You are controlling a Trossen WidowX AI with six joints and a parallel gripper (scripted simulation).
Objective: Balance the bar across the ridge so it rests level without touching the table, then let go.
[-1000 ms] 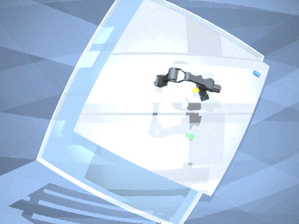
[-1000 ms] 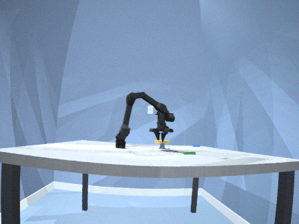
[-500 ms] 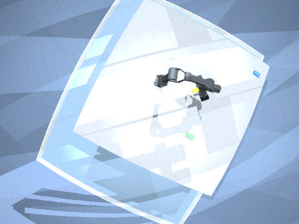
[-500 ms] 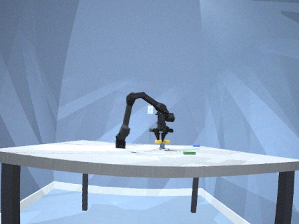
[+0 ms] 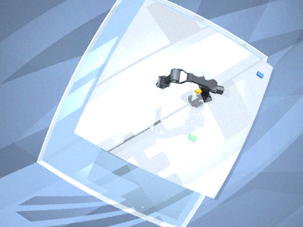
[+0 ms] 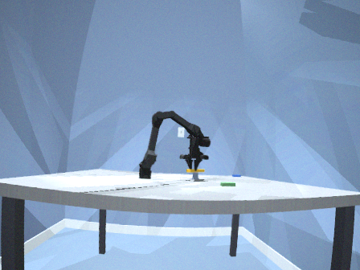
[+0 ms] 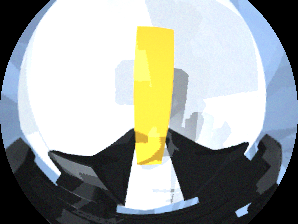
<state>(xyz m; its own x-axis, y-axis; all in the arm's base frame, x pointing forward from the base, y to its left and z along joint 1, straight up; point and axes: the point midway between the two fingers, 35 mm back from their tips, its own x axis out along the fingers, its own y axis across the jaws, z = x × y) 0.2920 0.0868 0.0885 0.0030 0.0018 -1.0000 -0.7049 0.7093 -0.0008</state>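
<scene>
Now: gripper tip 20 mm to the right of the bar and 20 mm short of it. From my gripper tip the other things lie so: blue block 450 mm ahead, 410 mm to the left, 50 mm below; then green block 340 mm to the right, 110 mm ahead, 50 mm below.
</scene>
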